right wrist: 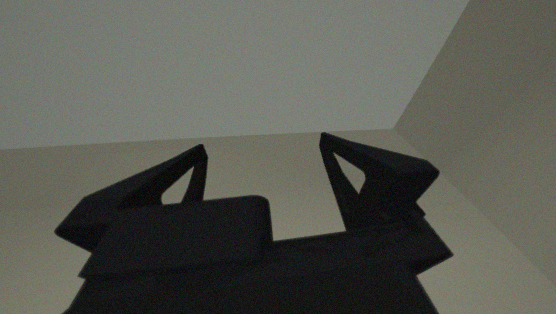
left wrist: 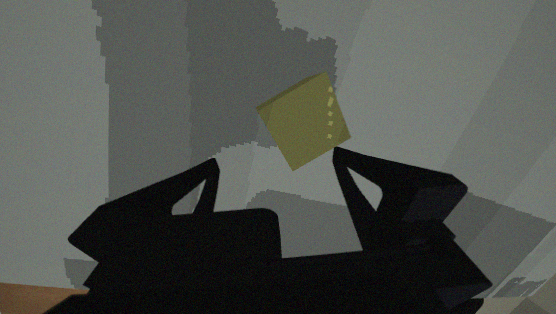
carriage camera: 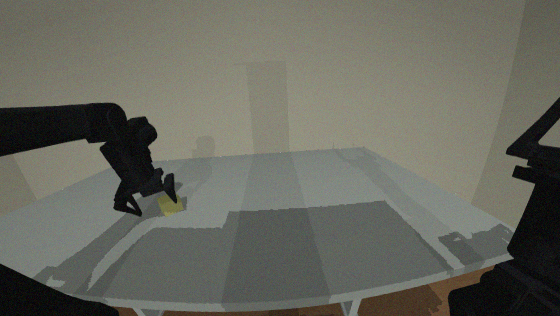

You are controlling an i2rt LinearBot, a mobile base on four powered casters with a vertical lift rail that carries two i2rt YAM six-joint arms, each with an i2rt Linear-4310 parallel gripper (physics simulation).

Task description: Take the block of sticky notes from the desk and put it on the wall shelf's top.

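Places are measured from the left arm's base along level axes (x right, y down, z ahead), in centimetres.
Where they show: left gripper, fingertip midpoint: (left wrist: 275, 159) (carriage camera: 159, 208); right gripper, fingertip midpoint: (right wrist: 263, 144).
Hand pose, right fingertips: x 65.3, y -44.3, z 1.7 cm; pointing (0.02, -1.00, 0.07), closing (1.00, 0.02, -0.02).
Note:
After its pixels a point has its place.
The yellow block of sticky notes (carriage camera: 169, 206) {x 2.5, y -18.0, z 28.0 cm} (left wrist: 304, 121) {x 0.7, y -19.5, z 30.5 cm} lies on the white desk (carriage camera: 345, 175) {x 57.6, y -15.4, z 47.0 cm} (left wrist: 45, 125) {x -17.8, y -15.4, z 23.5 cm}, left of the middle in the carriage view. My left gripper (carriage camera: 158, 209) {x 0.0, y -18.2, z 26.9 cm} (left wrist: 275, 159) {x 0.0, y -18.2, z 26.9 cm} is open above the desk, with nothing between its fingers. In the left wrist view the block lies beyond the fingertips, turned at an angle and nearer the right-hand finger. In the carriage view one finger partly covers the block. My right gripper (right wrist: 263, 144) {x 65.3, y -44.3, z 1.7 cm} is open and empty, away from the desk top; part of it shows at the carriage view's right edge. The wall shelf does not show in these views.
A beige wall (carriage camera: 350, 90) {x 76.4, y -47.9, z 90.0 cm} stands behind the desk, and a side wall (carriage camera: 525, 100) {x 212.4, y -44.4, z 83.3 cm} (right wrist: 505, 100) {x 214.7, y -103.9, z 33.7 cm} stands at the right. Shadows of the robot fall across the desk and back wall. Brown floor (carriage camera: 390, 297) {x 101.9, y 79.6, z 49.3 cm} shows below the desk's front edge.

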